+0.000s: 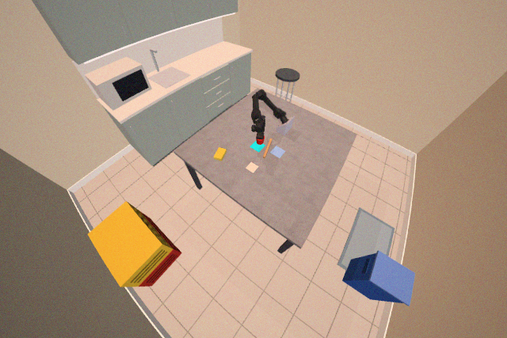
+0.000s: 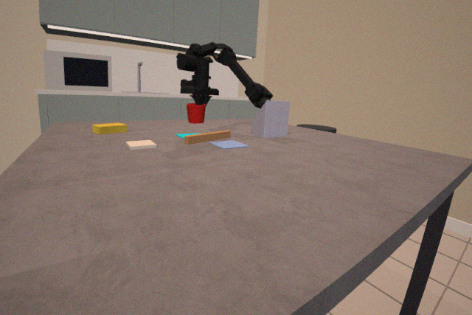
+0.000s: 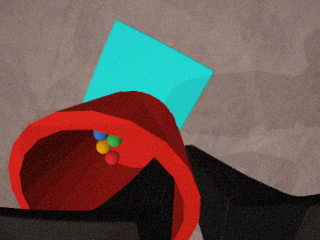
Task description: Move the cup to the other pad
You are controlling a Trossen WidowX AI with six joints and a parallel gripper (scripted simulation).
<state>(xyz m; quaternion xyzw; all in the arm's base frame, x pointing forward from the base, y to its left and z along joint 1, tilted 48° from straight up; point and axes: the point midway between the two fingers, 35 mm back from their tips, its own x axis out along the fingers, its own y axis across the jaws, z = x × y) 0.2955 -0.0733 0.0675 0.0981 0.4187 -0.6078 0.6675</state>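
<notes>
Right now the teal pad is 100 mm below my gripper tip and 30 mm ahead of it. From my gripper tip the other things lie so: red cup (30 mm ahead, 10 mm to the left); then pale blue pad (180 mm to the left, 100 mm below, 10 mm behind); then orange wooden bar (90 mm to the left, 90 mm below, 10 mm ahead).
</notes>
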